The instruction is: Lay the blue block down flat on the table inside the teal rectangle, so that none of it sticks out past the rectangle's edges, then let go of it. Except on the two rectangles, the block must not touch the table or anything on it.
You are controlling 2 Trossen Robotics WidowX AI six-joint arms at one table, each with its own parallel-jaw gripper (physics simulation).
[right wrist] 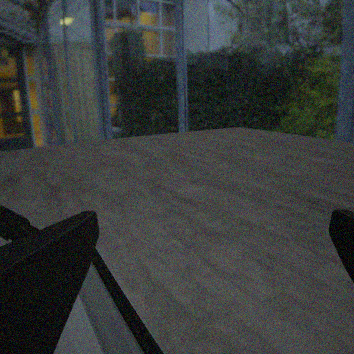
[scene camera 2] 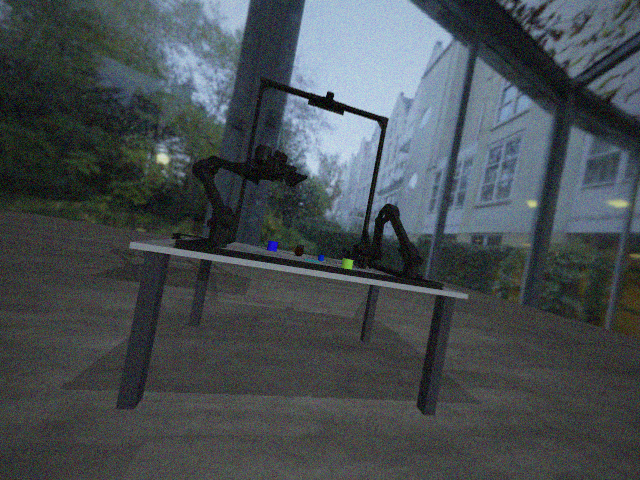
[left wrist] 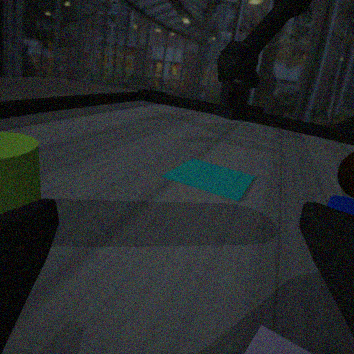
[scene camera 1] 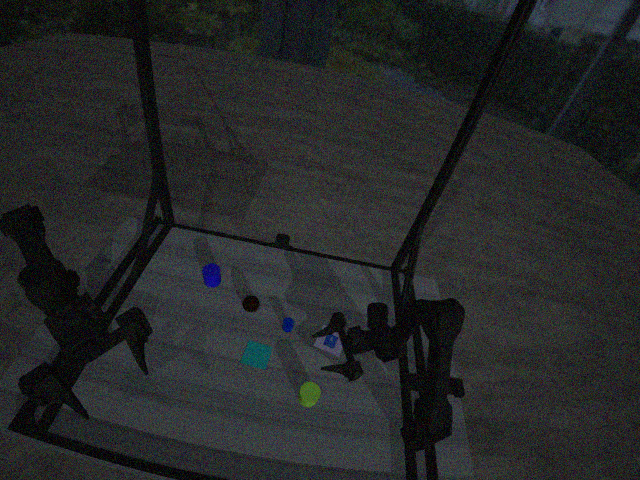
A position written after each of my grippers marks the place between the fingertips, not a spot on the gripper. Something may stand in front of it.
My right gripper (scene camera 1: 117, 395) is open, with nothing in its grasp. The table carries a green cylinder (left wrist: 27, 178). Further things: my left gripper (scene camera 1: 316, 352) and a teal rectangle (left wrist: 220, 180).
My left gripper is seen too in the left wrist view (left wrist: 181, 212). My right gripper also shows in the right wrist view (right wrist: 214, 222) and in scene camera 2 (scene camera 2: 302, 173). The right wrist view does not show the green cylinder: it is out of frame.
